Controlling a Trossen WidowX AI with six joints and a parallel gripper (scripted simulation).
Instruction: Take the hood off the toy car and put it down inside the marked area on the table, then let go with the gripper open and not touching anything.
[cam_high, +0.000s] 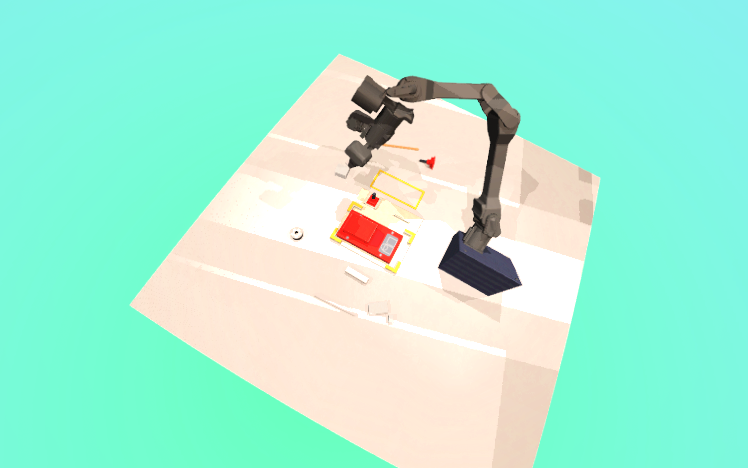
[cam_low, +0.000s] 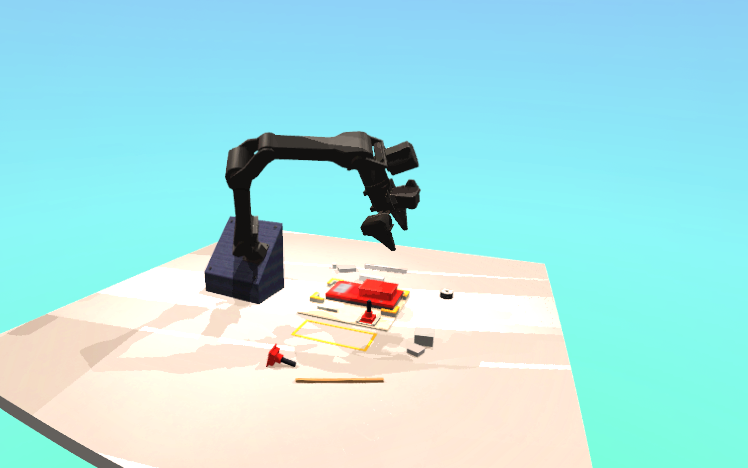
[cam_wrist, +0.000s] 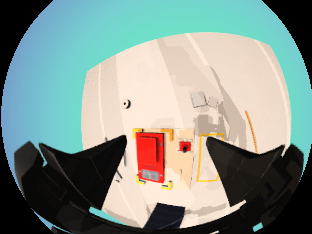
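Now: gripper tip 90 mm past the red hood, 110 mm to the right of it and 180 mm above it. The rest, counted from my gripper tip: wooden stick: 20 mm behind, 280 mm to the right, 220 mm below; black ring: 80 mm ahead, 230 mm to the left, 220 mm below.
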